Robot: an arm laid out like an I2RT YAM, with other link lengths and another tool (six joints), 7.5 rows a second.
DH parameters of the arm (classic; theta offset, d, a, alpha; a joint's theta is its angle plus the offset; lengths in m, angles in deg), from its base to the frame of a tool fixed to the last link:
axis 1: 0 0.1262 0.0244 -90
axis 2: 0 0 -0.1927 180
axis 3: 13.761 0 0.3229 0
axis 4: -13.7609 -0.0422 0.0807 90
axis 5: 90 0.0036 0 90
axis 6: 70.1 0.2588 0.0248 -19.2
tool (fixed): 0 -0.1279 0 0
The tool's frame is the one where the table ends.
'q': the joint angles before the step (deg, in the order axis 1, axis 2, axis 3, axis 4, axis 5, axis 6). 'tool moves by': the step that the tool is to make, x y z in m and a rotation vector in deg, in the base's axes. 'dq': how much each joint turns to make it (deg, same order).
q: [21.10 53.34 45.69 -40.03 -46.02 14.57]
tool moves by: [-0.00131 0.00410 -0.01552 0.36 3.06 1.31]
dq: [0.00 3.17 0.00 0.40 -1.94 -0.06]
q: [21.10 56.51 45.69 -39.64 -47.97 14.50]
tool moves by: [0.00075 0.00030 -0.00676 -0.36 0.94 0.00]
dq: [0.00 1.27 0.00 0.26 0.00 0.00]
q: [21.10 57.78 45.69 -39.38 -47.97 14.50]
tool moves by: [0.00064 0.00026 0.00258 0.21 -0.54 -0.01]
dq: [0.00 -0.37 0.01 0.22 0.01 0.02]
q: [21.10 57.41 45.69 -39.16 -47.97 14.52]
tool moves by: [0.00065 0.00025 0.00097 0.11 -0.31 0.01]
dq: [0.00 -0.09 0.00 0.22 0.00 -0.02]
